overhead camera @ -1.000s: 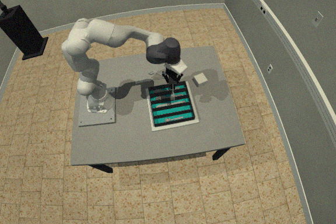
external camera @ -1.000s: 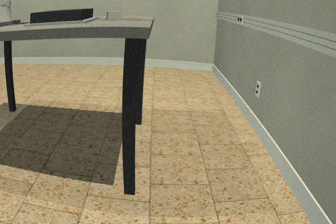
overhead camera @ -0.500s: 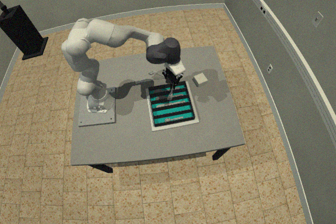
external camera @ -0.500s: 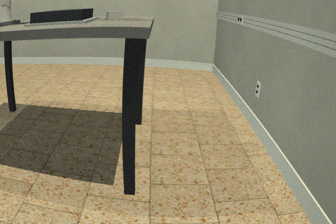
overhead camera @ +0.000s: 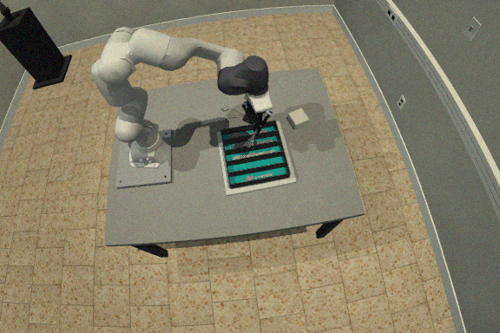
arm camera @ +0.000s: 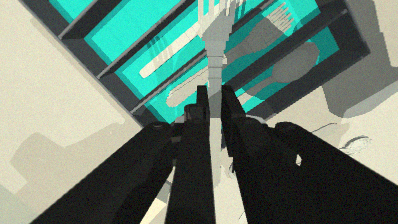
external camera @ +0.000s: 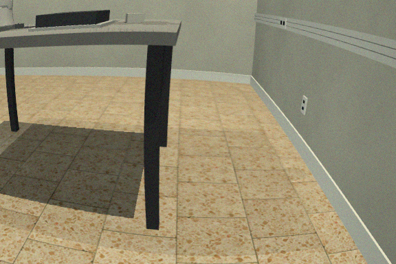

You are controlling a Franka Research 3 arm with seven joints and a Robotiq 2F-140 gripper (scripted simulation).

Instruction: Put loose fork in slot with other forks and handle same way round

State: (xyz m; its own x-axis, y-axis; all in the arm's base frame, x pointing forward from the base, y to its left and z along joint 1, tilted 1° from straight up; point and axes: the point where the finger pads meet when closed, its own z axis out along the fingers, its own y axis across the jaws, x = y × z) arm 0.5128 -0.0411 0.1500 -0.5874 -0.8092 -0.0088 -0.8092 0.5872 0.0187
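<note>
Right now the knife is 16 cm below my hand and 6 cm to the right of it. From my hand the other things lie so: white box 23 cm ahead, 15 cm below, 11 cm to the left.
</note>
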